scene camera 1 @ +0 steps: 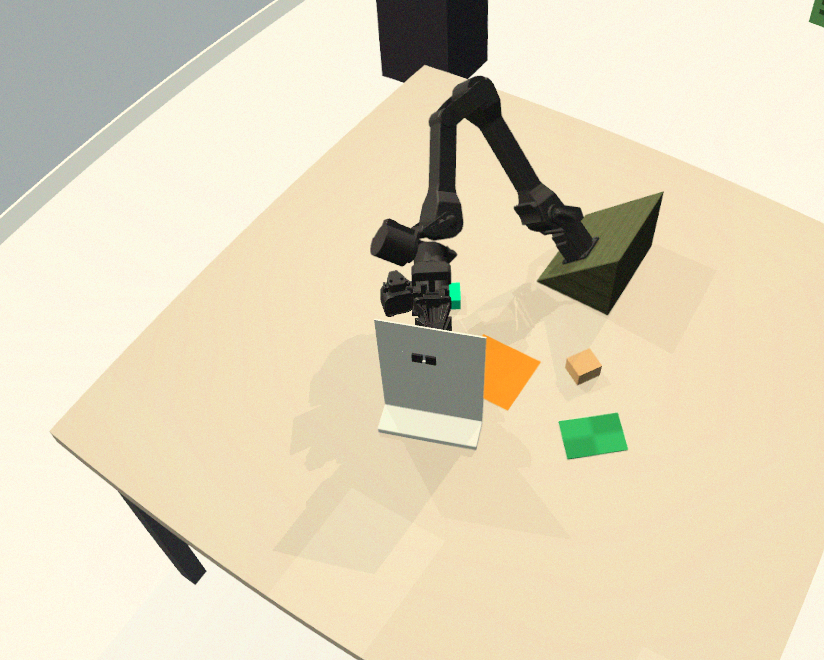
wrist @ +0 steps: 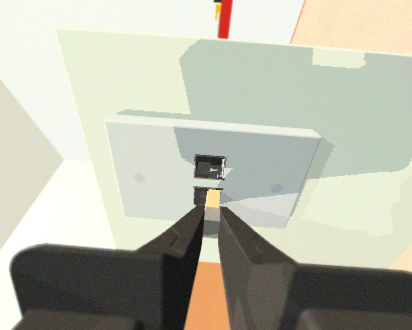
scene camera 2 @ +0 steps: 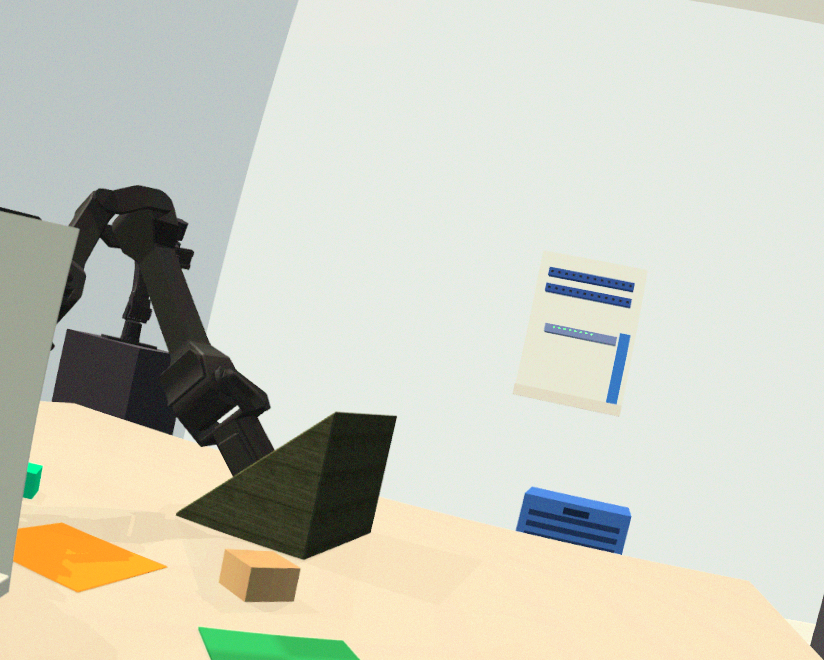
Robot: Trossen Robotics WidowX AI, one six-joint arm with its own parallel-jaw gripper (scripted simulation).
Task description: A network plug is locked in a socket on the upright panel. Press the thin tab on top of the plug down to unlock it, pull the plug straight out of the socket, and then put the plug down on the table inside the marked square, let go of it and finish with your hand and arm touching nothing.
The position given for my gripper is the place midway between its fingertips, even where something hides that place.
In view: my gripper [wrist: 211, 213], a network plug [wrist: 212, 211], a flat green patch [scene camera 1: 584, 437], an upright panel [scene camera 1: 433, 380] and an orange marked square [scene camera 1: 507, 371].
The upright panel shows as well in the wrist view [wrist: 301, 141]. Scene camera 1 does not show the network plug, which is hidden by the upright panel. Scene camera 2 does not show the network plug: it is out of frame.
